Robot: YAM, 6 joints.
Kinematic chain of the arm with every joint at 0, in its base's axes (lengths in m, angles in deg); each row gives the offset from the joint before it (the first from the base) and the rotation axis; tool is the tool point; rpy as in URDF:
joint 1: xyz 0 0 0.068 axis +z
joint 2: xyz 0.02 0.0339 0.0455 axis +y
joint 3: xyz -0.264 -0.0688 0 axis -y
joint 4: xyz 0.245 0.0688 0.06 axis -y
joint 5: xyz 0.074 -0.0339 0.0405 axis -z
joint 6: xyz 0.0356 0 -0.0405 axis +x
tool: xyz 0 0 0 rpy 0 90 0
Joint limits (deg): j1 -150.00..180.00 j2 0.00..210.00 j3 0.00..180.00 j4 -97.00..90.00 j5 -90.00..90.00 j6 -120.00..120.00
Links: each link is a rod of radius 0.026 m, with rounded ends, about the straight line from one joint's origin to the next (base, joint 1, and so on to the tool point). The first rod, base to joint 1, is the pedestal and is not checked.
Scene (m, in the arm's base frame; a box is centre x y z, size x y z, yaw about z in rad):
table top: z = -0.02
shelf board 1: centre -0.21 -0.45 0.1 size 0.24 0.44 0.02 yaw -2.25
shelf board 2: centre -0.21 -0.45 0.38 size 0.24 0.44 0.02 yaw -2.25
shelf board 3: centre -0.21 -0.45 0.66 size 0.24 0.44 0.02 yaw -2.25
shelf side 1: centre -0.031 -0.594 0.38 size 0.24 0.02 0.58 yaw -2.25
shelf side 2: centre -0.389 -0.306 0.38 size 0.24 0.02 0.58 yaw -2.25
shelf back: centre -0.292 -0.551 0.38 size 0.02 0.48 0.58 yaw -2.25
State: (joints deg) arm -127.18 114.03 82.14 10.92 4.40 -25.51
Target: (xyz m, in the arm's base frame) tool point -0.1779 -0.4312 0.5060
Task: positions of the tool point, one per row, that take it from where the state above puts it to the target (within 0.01 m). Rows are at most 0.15 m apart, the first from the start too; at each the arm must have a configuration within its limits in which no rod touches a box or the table.
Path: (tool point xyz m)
1: -0.2470 -0.3258 0.2503
2: -0.2067 -0.2759 0.2503
3: -0.1670 -0.2251 0.2370
4: -0.1402 -0.2675 0.3252
5: -0.0967 -0.2839 0.4170
6: -0.0474 -0.2695 0.5060
7: -0.0829 -0.3293 0.5240
8: -0.1271 -0.3849 0.5238
9: -0.1779 -0.4312 0.5060

